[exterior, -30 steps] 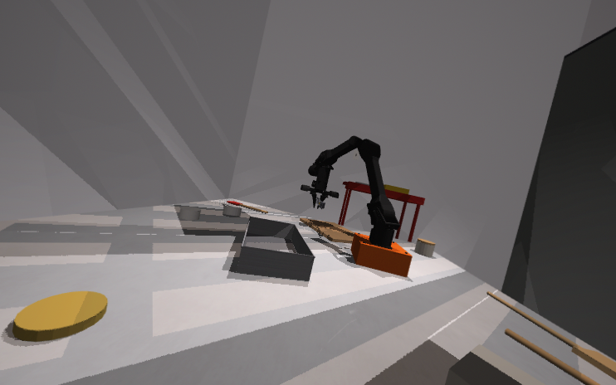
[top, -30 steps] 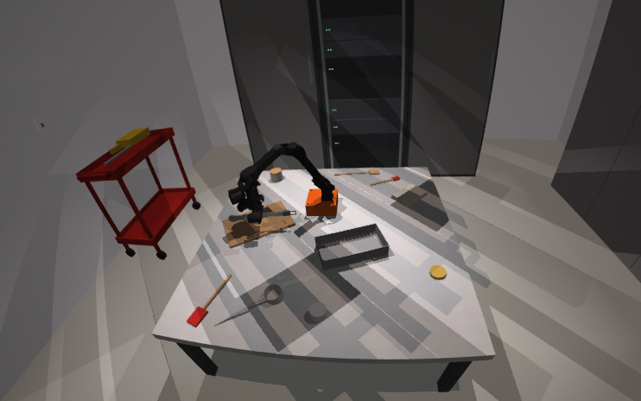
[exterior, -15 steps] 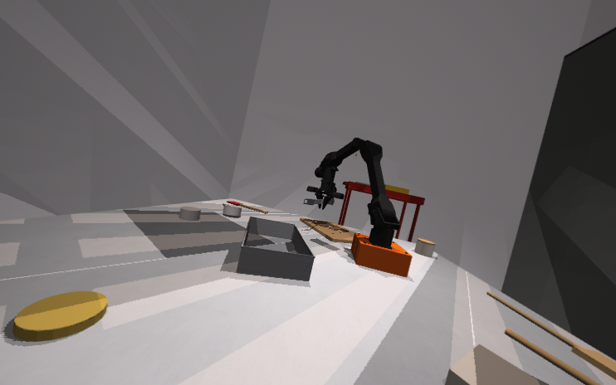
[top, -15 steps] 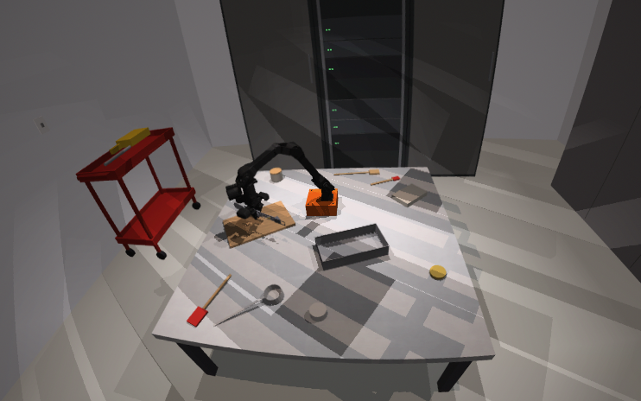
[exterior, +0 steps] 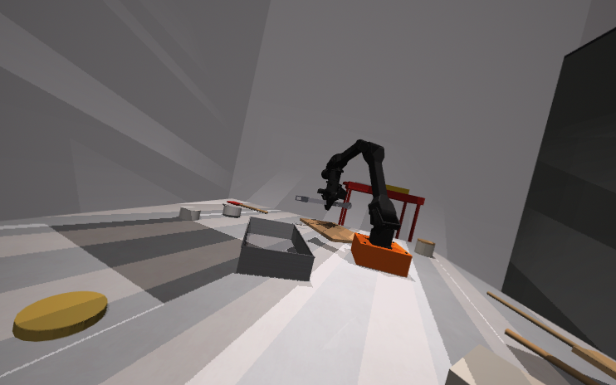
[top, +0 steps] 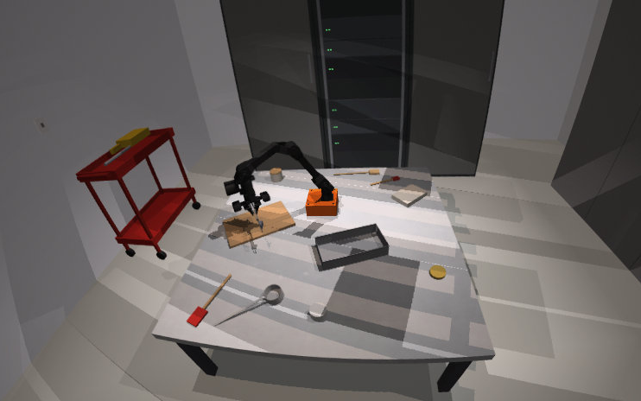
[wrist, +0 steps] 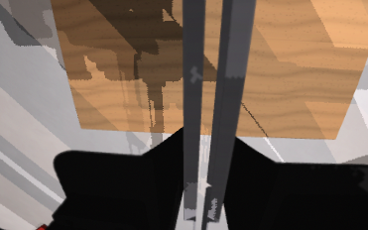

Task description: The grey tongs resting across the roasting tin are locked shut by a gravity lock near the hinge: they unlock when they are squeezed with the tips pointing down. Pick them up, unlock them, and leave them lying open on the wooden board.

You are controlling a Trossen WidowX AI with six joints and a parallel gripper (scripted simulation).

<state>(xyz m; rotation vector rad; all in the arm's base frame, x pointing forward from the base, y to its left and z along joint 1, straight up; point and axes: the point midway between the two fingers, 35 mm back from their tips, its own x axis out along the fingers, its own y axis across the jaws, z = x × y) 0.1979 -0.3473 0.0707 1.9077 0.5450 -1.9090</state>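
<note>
Right now my gripper tip is 100 mm above the wooden board, 60 mm past it and 30 mm to the left of it. Round my gripper tip: pale puck (480 mm ahead, 370 mm to the left, 90 mm below); then red spatula (480 mm ahead, 100 mm to the right, 100 mm below); then roasting tin (480 mm to the left, 130 mm ahead, 80 mm below).
</note>
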